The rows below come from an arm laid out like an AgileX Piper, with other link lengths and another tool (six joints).
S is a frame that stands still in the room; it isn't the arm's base.
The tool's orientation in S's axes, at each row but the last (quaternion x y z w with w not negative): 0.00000, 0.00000, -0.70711, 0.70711; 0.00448, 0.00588, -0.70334, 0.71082; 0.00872, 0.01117, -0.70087, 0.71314; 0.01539, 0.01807, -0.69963, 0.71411; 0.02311, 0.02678, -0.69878, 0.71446; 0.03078, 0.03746, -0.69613, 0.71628; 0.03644, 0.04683, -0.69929, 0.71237; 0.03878, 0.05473, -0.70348, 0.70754
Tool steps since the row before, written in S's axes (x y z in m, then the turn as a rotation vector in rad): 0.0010, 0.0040, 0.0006, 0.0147, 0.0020, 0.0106; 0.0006, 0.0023, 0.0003, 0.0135, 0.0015, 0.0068; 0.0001, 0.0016, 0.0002, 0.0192, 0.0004, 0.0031; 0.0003, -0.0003, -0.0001, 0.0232, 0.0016, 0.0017; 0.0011, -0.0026, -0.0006, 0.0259, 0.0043, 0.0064; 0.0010, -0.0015, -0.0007, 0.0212, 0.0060, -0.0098; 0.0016, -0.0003, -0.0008, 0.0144, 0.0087, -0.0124; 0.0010, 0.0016, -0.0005, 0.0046, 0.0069, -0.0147
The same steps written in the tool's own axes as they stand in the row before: -0.0040, 0.0010, 0.0006, -0.0020, 0.0147, 0.0106; -0.0023, 0.0006, 0.0003, -0.0015, 0.0135, 0.0068; -0.0016, 0.0001, 0.0002, -0.0002, 0.0192, 0.0032; 0.0003, 0.0003, -0.0001, -0.0012, 0.0232, 0.0017; 0.0027, 0.0010, -0.0004, -0.0042, 0.0260, 0.0062; 0.0016, 0.0010, -0.0005, -0.0044, 0.0214, -0.0101; 0.0004, 0.0016, -0.0007, -0.0069, 0.0147, -0.0131; -0.0015, 0.0010, -0.0007, -0.0049, 0.0050, -0.0154
